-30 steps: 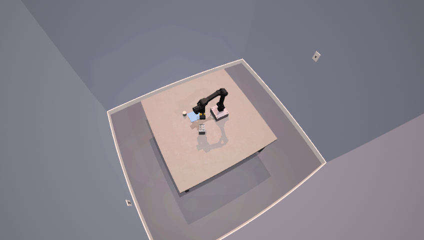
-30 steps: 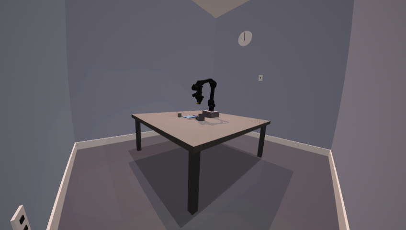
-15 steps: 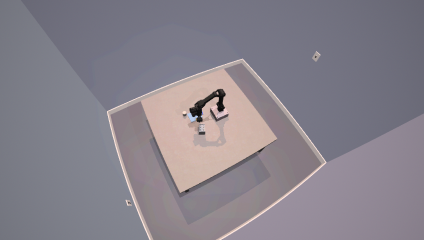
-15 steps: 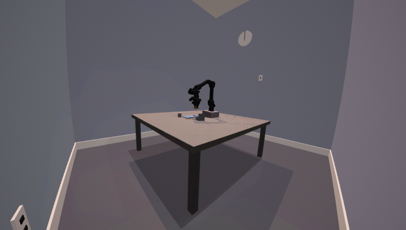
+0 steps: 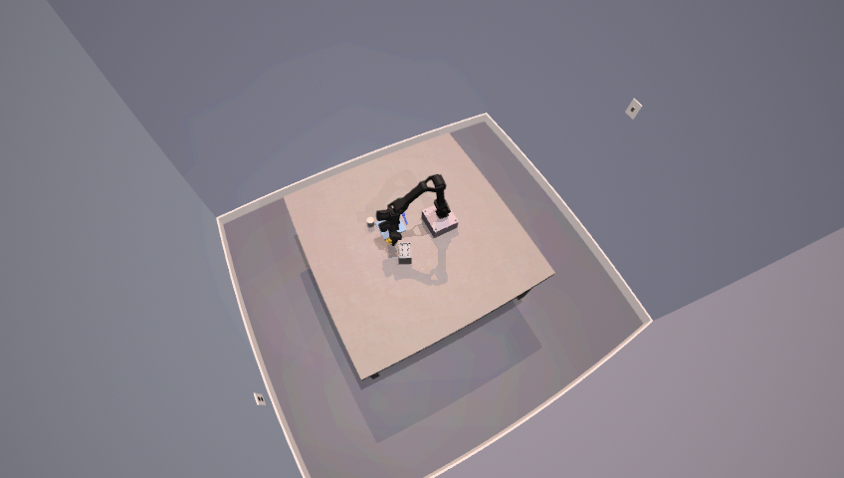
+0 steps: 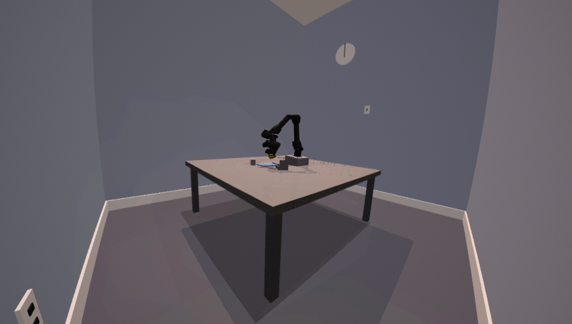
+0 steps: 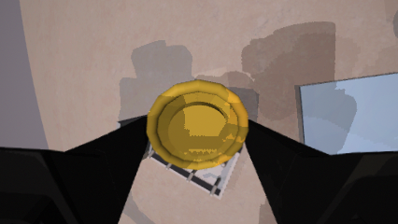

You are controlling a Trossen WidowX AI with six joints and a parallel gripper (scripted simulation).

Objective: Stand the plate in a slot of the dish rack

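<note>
My gripper tip is now 70 mm above the grey dish rack, 60 mm to the right of it and 60 mm past it. Also, from my gripper tip: yellow plate 10 mm above; small white cup 210 mm to the right, 60 mm below, 60 mm ahead; blue spoon 170 mm to the right, 160 mm behind, 90 mm below.
</note>
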